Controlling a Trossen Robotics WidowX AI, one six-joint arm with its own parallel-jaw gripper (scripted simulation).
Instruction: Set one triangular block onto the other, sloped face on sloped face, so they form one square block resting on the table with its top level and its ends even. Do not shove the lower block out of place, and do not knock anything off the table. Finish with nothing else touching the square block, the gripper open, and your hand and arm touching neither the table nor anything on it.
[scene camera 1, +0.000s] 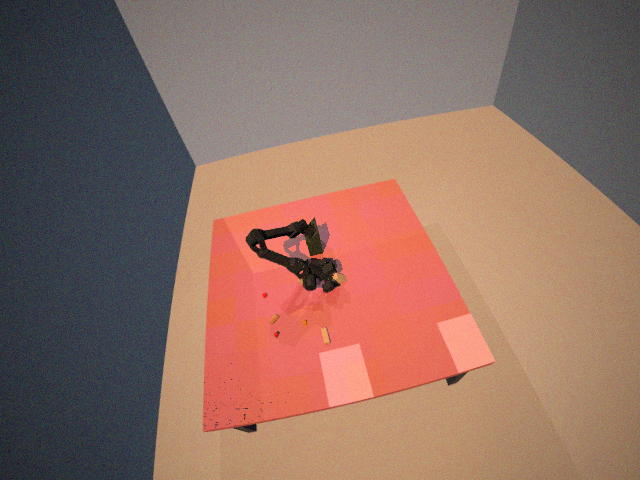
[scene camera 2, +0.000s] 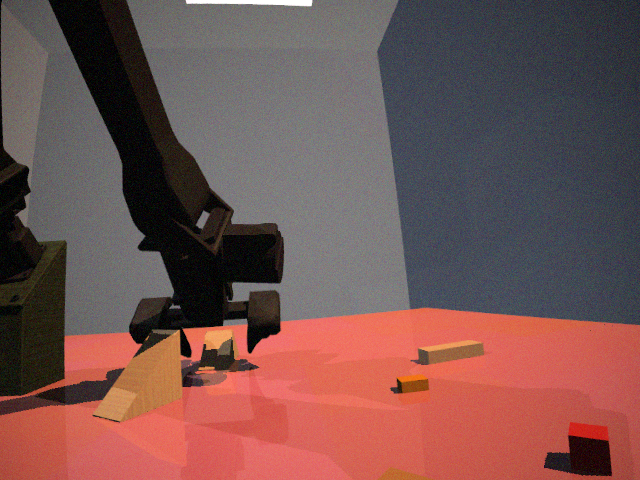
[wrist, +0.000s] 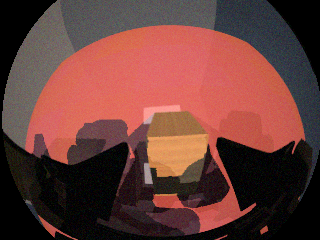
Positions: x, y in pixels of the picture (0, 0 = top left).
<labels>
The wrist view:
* my gripper: 173, 145
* triangular block: 176, 144
</labels>
